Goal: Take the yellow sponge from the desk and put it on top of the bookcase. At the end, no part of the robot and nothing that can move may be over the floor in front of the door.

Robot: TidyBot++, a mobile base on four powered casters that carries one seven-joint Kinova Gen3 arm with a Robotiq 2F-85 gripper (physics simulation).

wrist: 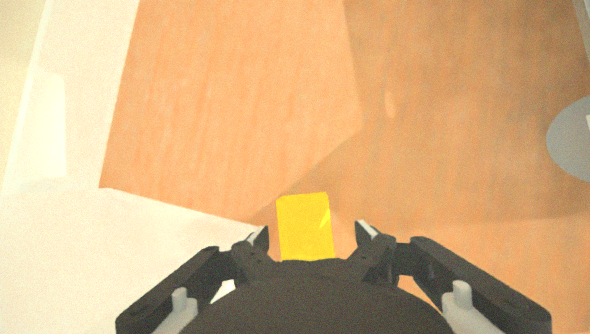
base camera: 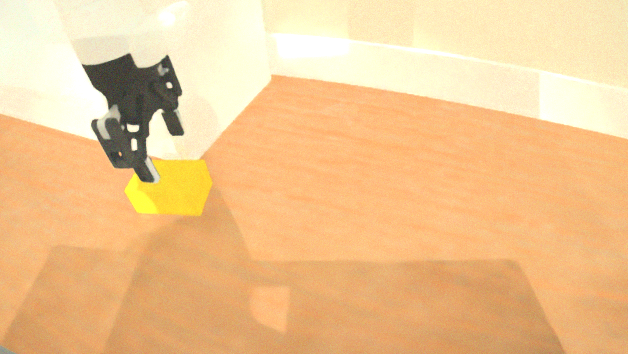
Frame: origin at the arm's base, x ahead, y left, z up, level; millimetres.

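Where they show: gripper, fingertip midpoint: (wrist: 311,233) (base camera: 166,156).
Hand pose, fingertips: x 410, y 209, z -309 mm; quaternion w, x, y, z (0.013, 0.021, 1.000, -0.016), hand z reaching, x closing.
Each offset is from my fingertips to the top centre of the thing. "spot": to the spot under its first point. Level surfaces: height alone.
The yellow sponge {9 mm ahead, 23 mm left, 42 mm down} (base camera: 180,192) (wrist: 304,220) lies on the wooden floor {88 mm down} (base camera: 400,175) (wrist: 225,100), close to the corner of a white piece of furniture. My gripper (base camera: 162,152) (wrist: 311,233) is open and empty, pointing down. In the base camera view, one fingertip overlaps the sponge's far left part and the other finger is higher up, behind it. In the wrist view, the sponge shows between the two spread fingertips, with its lower end hidden by the gripper body. The desk and the top of the bookcase cannot be made out.
The white furniture side {spot: 218 mm ahead, 32 mm right, 9 mm up} (base camera: 230,65) (wrist: 150,235) stands right beside the sponge. A white baseboard (base camera: 450,75) (wrist: 90,100) runs along the wall. A grey rounded part (wrist: 572,140) shows at the wrist view's right edge. Broad shadows lie across the floor.
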